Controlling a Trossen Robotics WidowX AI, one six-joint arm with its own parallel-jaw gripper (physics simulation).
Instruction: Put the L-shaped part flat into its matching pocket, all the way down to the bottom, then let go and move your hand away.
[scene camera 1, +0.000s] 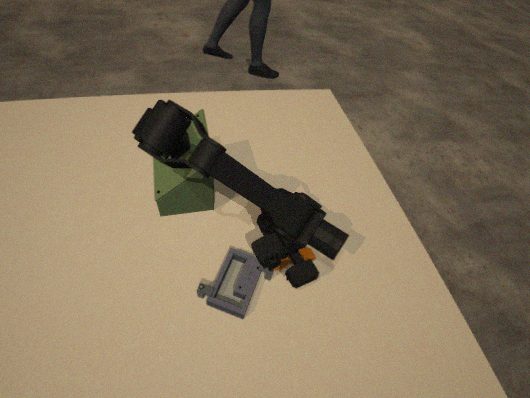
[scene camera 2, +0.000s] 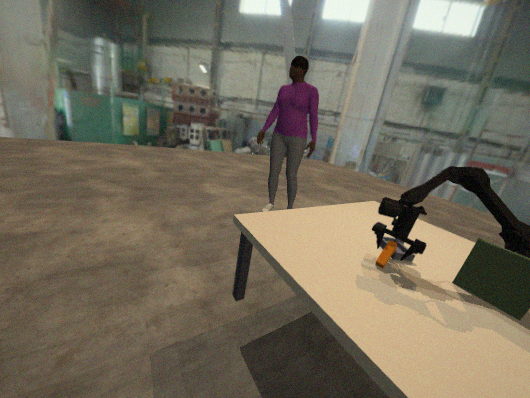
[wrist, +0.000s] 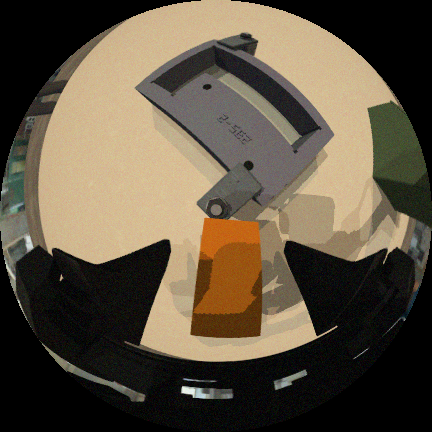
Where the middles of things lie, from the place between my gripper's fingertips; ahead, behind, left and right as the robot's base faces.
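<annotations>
From my hand, the grey pocket fixture (scene camera 1: 233, 288) is 110 mm to the right, 20 mm ahead and 10 mm below. There's an orange L-shaped part (wrist: 227, 302) too, and that one's 40 mm to the left of my hand and 20 mm above it.
</annotations>
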